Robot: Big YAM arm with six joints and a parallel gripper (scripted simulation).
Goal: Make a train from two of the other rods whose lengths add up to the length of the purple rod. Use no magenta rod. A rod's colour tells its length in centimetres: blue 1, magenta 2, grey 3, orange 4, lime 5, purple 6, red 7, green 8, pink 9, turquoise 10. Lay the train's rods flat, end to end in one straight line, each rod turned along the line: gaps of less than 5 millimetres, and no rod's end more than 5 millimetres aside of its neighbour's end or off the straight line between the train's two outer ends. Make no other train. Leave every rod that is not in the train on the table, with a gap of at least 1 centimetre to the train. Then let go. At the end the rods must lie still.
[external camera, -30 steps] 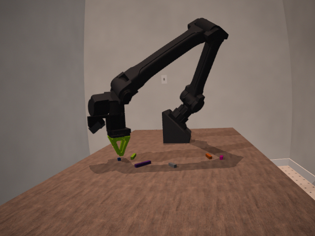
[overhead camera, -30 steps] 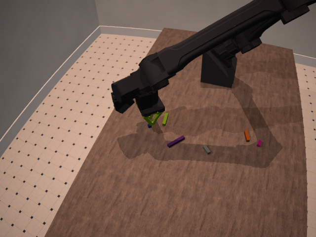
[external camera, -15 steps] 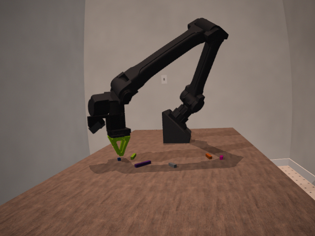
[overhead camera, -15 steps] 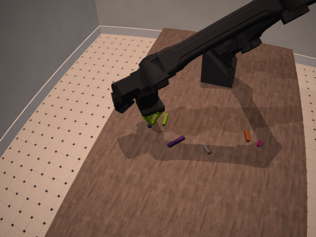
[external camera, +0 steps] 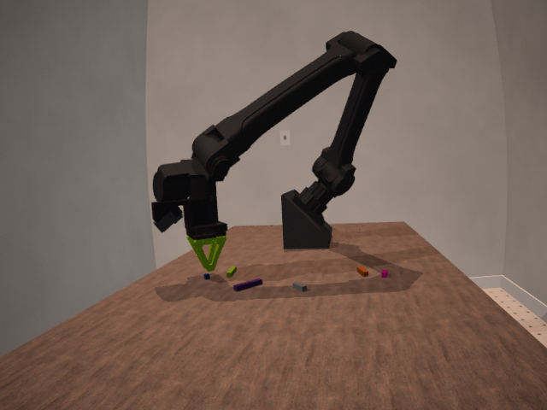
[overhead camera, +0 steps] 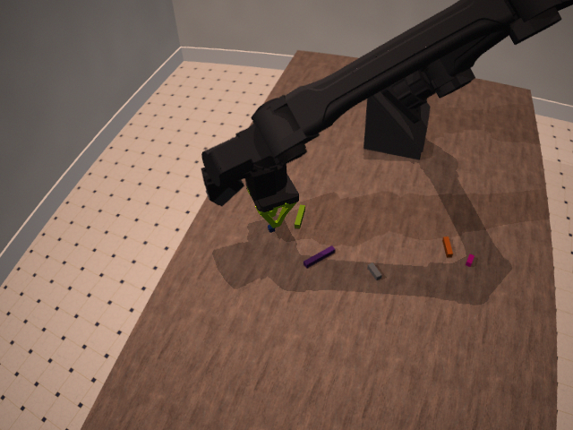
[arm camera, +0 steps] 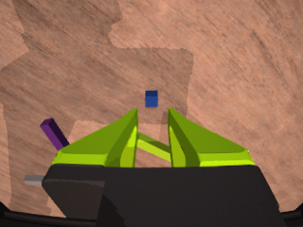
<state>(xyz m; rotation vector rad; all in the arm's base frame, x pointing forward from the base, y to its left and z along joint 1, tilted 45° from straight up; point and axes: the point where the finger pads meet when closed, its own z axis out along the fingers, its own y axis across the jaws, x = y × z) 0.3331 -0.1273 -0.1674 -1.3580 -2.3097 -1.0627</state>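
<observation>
Now: hand 2 cm above the blue rod. From my hand the other things lie so: grey rod 19 cm to the left, 7 cm ahead, 2 cm below; purple rod 9 cm to the left, 6 cm ahead, 2 cm below; lime rod 4 cm to the left, 3 cm behind, 2 cm below.
</observation>
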